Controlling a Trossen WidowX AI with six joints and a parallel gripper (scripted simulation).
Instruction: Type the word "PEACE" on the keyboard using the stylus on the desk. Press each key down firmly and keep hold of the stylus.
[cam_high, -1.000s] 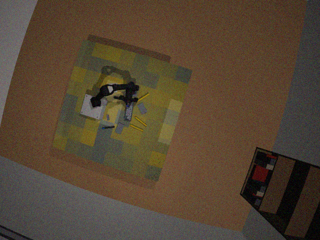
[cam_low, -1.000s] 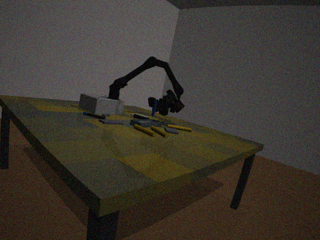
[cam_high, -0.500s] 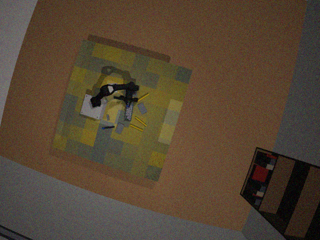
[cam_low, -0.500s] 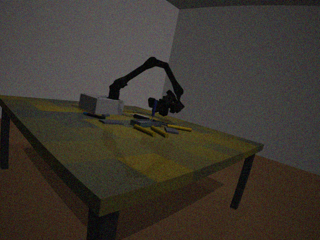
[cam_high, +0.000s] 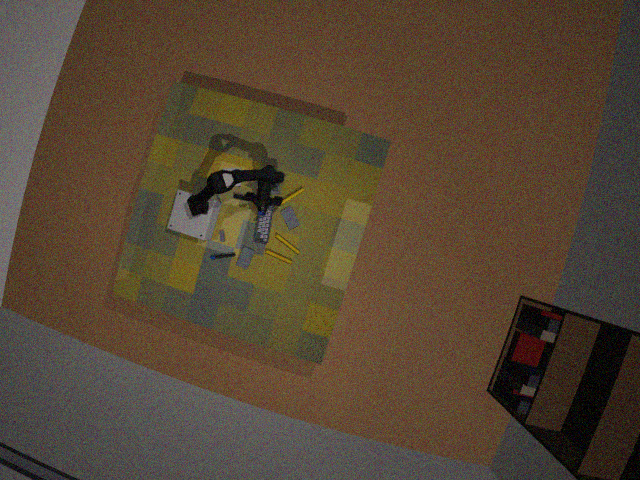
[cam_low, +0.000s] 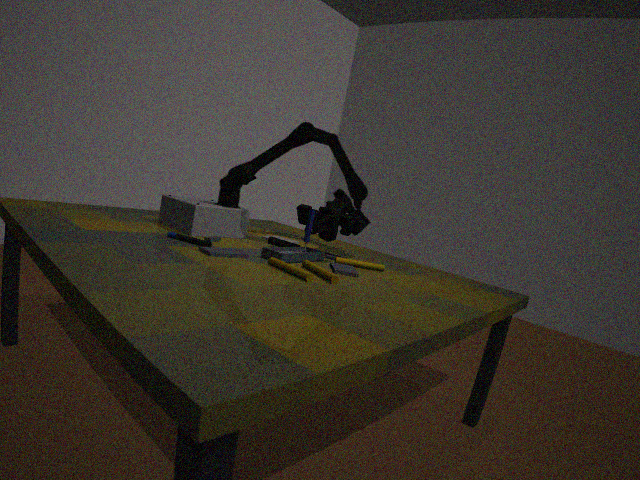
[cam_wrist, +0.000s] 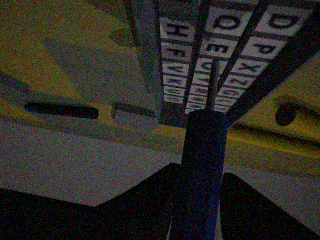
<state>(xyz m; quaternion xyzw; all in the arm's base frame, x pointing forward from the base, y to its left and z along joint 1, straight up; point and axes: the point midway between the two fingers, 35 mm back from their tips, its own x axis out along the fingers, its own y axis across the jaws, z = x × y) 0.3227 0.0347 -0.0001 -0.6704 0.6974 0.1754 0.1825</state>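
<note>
The blue stylus lies 10 mm below my gripper tip. From my gripper tip the other things lie so: grey stylus tip 50 mm below; then dark blue pen 260 mm to the right, 240 mm behind, 70 mm below.
</note>
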